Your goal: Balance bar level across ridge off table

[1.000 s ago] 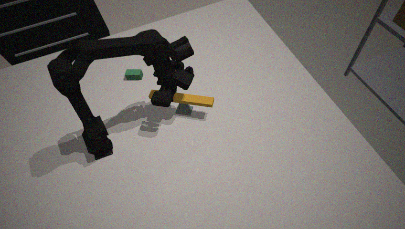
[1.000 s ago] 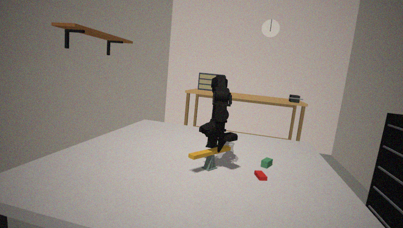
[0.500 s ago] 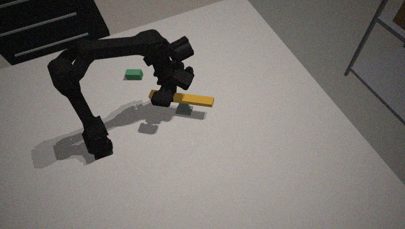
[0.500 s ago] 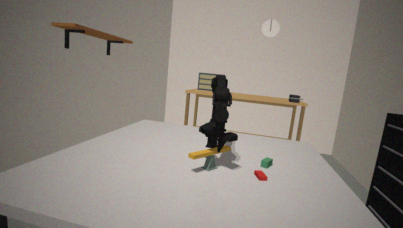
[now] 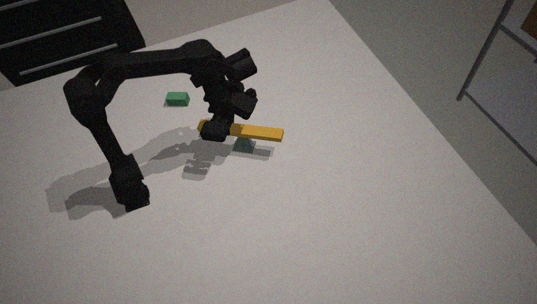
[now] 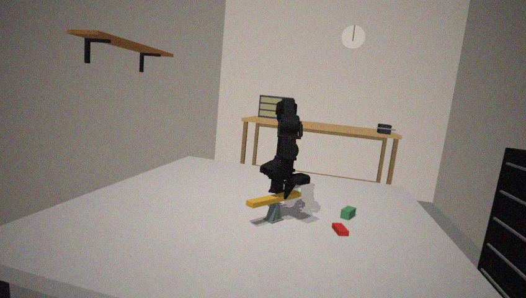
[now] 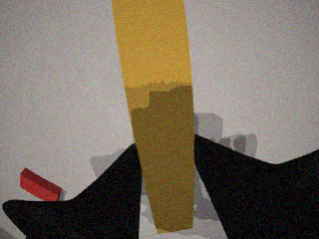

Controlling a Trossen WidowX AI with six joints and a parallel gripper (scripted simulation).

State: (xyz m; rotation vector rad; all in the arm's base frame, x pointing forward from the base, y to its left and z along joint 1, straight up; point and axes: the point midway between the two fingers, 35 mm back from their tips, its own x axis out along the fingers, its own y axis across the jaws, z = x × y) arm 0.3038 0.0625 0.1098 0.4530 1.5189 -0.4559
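My gripper tip is 20 mm to the left of the yellow bar and 20 mm short of it. From my gripper tip the other things lie so: red block 210 mm to the left, 70 mm below, 30 mm ahead; green block 240 mm to the left, 120 mm behind, 60 mm below.
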